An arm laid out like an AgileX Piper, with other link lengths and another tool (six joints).
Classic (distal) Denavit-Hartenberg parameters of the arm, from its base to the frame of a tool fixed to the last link. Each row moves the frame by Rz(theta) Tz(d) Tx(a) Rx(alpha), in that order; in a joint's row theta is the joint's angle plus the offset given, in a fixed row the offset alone. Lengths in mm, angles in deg.
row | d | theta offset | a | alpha
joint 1 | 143.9 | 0 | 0 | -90
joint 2 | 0 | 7.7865 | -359.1 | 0
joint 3 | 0 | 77.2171 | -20.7 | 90
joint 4 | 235.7 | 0 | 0 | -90
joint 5 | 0 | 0 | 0 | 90
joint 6 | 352.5 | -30.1 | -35 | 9.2
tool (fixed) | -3.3 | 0 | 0 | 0
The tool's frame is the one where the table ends.
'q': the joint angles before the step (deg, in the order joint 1, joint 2, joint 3, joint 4, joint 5, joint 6). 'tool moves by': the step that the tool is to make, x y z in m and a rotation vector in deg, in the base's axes. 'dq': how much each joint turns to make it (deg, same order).
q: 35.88, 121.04, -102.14, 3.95, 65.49, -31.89
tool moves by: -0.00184, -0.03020, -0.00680, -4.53, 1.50, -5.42
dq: 0.00, 0.00, 0.00, -3.94, 3.67, 6.57
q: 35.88, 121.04, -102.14, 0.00, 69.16, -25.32
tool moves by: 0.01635, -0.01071, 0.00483, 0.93, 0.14, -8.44
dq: -1.71, 0.01, -0.98, 0.00, 0.55, 6.78
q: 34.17, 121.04, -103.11, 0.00, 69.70, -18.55
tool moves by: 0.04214, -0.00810, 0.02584, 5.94, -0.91, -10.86
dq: -5.08, 0.00, -4.25, 3.80, 0.20, 5.15
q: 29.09, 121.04, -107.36, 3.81, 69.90, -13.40
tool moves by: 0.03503, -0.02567, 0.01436, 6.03, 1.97, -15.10
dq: -5.98, 0.00, -1.62, 4.45, -0.13, 8.75
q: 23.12, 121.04, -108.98, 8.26, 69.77, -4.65
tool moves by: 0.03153, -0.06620, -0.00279, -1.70, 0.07, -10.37
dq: -5.51, 0.01, -0.01, -2.82, 0.06, 5.39
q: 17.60, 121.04, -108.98, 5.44, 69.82, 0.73
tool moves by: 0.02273, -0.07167, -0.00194, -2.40, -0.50, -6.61
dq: -6.01, 0.00, -0.01, -2.69, 0.06, 0.96
